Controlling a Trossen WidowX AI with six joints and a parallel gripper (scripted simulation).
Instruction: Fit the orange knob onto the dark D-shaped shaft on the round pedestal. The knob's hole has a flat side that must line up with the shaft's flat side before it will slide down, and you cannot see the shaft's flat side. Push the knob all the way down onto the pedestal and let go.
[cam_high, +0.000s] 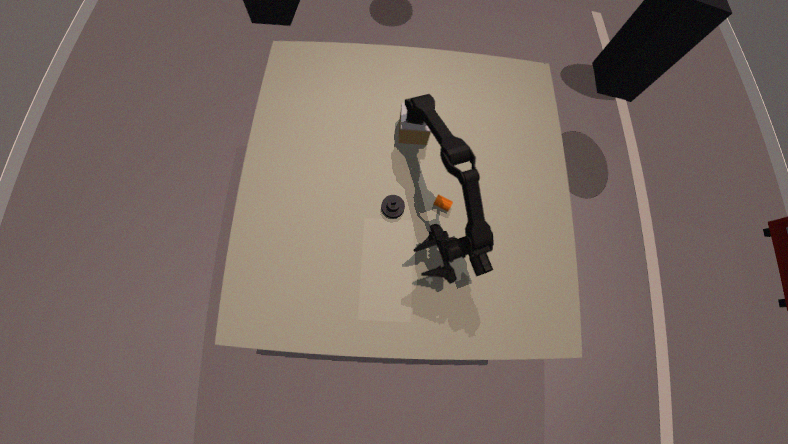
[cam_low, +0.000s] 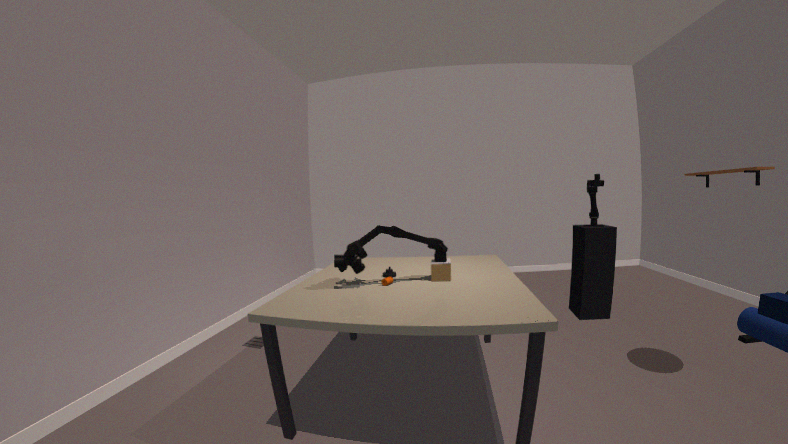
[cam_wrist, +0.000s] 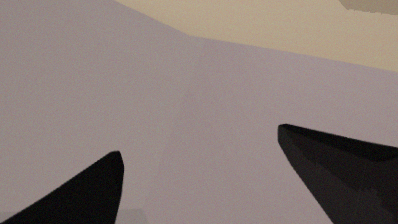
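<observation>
My gripper tip is 25 cm past the orange knob, 11 cm above it and 8 cm to the right of it. Round my gripper tip: round pedestal (21 cm behind, 10 cm to the right, 10 cm below).
</observation>
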